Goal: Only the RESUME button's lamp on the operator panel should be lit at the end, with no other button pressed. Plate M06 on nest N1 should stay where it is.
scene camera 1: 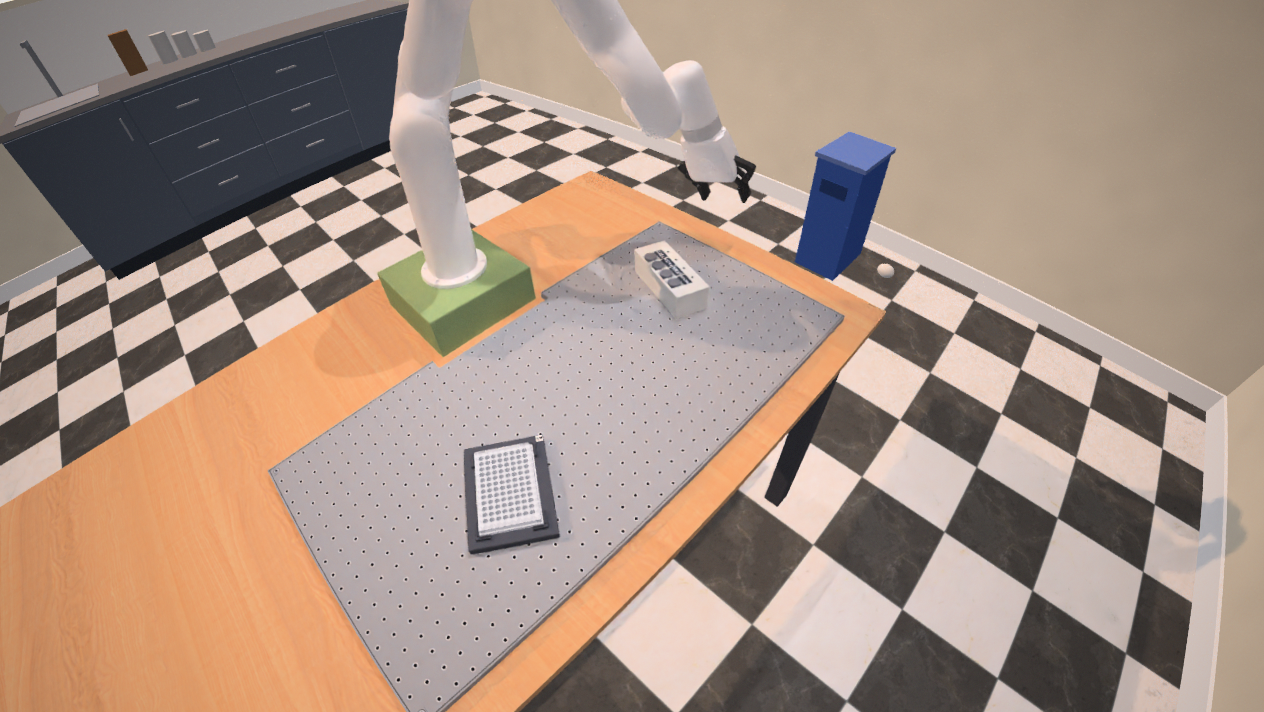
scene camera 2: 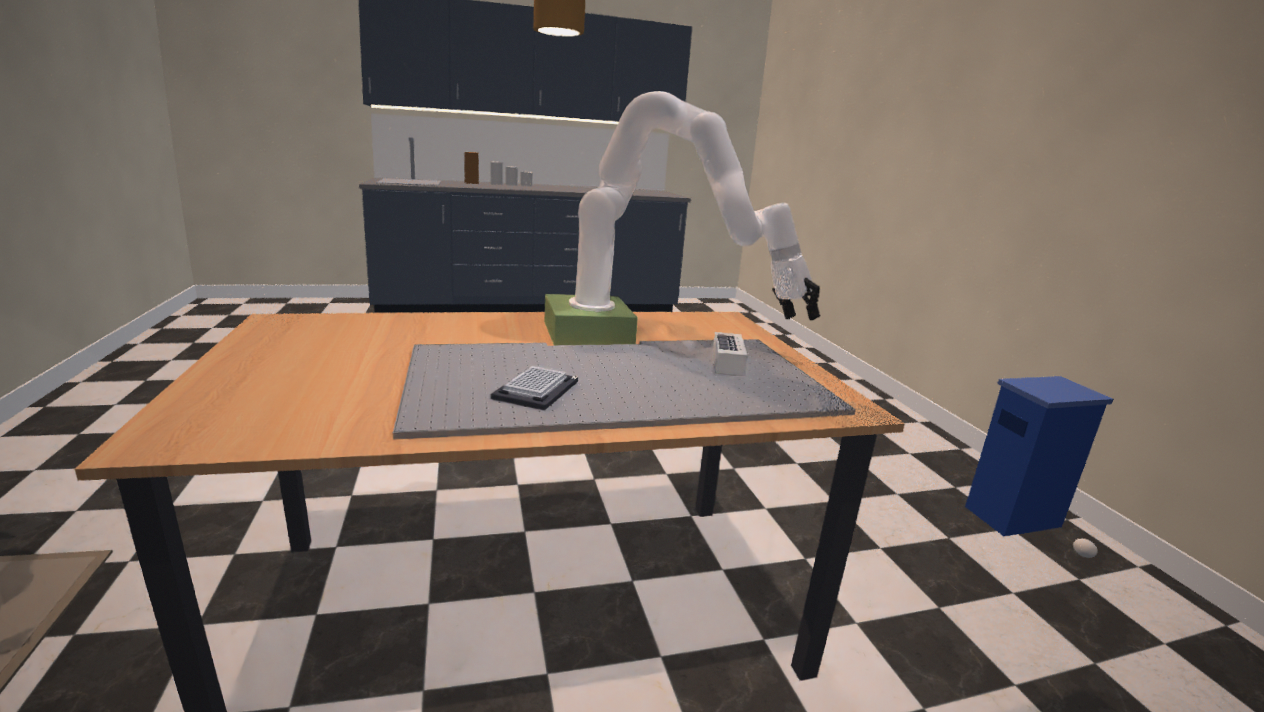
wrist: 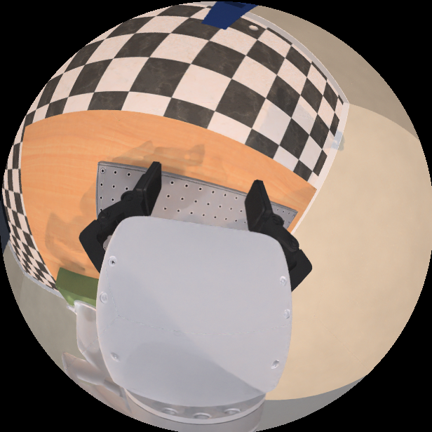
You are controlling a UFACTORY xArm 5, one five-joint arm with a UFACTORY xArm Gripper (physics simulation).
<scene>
The pictures show: the gripper, a white plate M06 and a white operator panel.
The gripper also shows in scene camera 2 and in the wrist view.
</scene>
